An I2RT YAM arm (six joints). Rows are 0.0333 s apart.
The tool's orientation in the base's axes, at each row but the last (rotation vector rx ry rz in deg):
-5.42, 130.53, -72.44
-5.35, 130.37, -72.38
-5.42, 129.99, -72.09
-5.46, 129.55, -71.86
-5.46, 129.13, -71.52
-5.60, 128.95, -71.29
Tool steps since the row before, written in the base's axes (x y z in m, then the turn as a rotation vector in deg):
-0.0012, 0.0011, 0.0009, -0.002, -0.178, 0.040
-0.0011, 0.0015, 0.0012, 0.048, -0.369, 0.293
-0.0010, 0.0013, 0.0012, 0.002, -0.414, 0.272
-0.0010, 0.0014, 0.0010, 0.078, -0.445, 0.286
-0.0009, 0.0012, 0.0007, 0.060, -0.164, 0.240
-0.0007, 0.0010, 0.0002, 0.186, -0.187, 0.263
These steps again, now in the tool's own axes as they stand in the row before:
0.0003, -0.0003, -0.0018, 0.040, -0.132, 0.119
0.0000, -0.0003, -0.0022, -0.050, -0.434, 0.183
-0.0001, -0.0004, -0.0020, 0.012, -0.451, 0.204
0.0000, -0.0002, -0.0020, -0.048, -0.465, 0.260
0.0001, -0.0001, -0.0017, -0.103, -0.273, 0.056
0.0002, 0.0003, -0.0012, -0.211, -0.279, 0.127

